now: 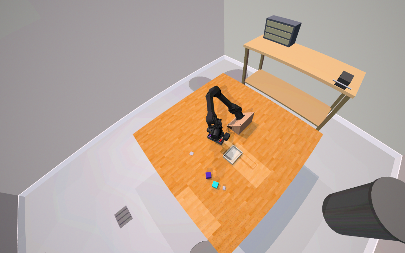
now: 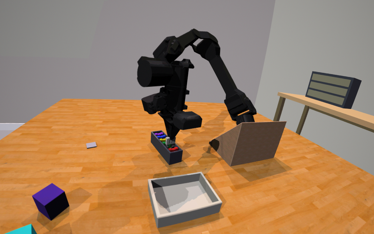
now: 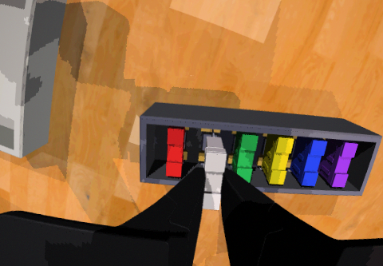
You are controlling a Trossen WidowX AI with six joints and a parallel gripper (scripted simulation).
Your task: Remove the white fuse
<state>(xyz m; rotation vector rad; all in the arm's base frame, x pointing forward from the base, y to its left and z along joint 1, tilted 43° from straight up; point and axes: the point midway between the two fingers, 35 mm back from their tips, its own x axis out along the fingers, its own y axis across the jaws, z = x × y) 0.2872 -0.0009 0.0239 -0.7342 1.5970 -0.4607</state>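
My gripper tip is now 2 cm short of the grey tray, 17 cm to the right of it and 6 cm above it. Also, from my gripper tip: purple cube (28 cm ahead, 14 cm to the left, 4 cm below); then small grey tile (24 cm ahead, 9 cm to the right, 6 cm below); then white fuse (1 cm below).
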